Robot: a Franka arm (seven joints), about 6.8 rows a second.
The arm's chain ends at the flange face. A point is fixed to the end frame.
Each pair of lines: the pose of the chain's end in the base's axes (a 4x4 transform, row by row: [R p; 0 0 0 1], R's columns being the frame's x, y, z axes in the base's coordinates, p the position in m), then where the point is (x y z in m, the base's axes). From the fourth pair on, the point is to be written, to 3 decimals.
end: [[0.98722 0.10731 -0.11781 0.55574], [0.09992 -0.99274 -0.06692 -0.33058], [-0.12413 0.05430 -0.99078 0.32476], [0 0 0 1]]
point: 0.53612 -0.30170 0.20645
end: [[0.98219 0.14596 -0.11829 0.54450], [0.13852 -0.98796 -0.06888 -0.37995], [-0.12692 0.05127 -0.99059 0.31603], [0 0 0 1]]
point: 0.52339 -0.35155 0.19786
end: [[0.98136 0.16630 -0.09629 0.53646], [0.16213 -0.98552 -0.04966 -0.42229], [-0.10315 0.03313 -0.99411 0.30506], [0 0 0 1]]
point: 0.51718 -0.39176 0.18711
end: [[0.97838 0.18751 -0.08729 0.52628], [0.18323 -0.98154 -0.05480 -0.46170], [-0.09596 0.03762 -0.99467 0.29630], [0 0 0 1]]
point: 0.507 -0.432 0.178
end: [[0.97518 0.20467 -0.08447 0.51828], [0.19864 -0.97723 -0.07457 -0.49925], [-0.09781 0.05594 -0.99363 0.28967], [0 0 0 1]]
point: 0.499 -0.472 0.171
